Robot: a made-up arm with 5 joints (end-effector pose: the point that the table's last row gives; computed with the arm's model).
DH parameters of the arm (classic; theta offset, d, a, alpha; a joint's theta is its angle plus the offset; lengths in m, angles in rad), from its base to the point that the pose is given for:
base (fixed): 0.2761 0 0.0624 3.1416
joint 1: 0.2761 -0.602 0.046 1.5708
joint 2: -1.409 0 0.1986 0
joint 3: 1.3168 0 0.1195 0
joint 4: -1.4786 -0.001 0 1.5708
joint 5: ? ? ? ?
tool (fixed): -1.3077 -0.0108 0 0
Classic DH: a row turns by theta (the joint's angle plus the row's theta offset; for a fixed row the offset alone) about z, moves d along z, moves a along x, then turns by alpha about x.
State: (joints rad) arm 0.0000 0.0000 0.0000 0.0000 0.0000
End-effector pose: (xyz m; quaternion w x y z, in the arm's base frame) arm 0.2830 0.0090 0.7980 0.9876 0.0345 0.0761 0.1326
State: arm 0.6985 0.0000 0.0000 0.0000 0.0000
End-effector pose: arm 0.2257 -0.1325 0.7980 0.9734 0.0584 0.0597 -0.2133
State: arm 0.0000 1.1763 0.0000 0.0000 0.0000
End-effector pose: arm 0.3550 0.0090 0.5140 0.7795 0.1023 0.6113 0.0912
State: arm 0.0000 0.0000 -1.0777 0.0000 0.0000
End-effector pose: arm 0.2067 0.0090 0.9257 0.8867 -0.0385 -0.4415 0.1315
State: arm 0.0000 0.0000 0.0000 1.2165 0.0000
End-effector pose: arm 0.2557 0.0090 0.7808 0.7670 0.1041 0.6268 0.0891
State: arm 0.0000 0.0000 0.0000 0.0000 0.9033
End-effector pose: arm 0.2830 0.0030 0.8077 0.9037 -0.4000 0.1263 0.0861
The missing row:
joint 5: 1.5222 -0.0277 -0.0075 1.7309
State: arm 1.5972 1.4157 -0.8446 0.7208 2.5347
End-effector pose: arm 0.0487 -0.3531 0.5242 0.5032 -0.3063 0.7684 0.2499
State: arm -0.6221 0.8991 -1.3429 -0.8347 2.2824
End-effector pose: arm 0.3209 0.1982 0.7884 0.5895 -0.6237 -0.3496 -0.3759
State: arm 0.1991 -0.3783 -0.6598 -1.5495 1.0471
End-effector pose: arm 0.0886 -0.0031 0.9173 0.3217 -0.2796 -0.7792 -0.4595
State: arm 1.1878 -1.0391 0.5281 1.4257 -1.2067
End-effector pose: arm 0.0661 0.0202 0.7698 0.5258 0.6834 -0.0522 -0.5038
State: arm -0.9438 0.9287 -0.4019 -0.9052 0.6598
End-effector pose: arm 0.2798 0.2978 0.6489 0.8260 -0.2387 -0.1947 0.4721
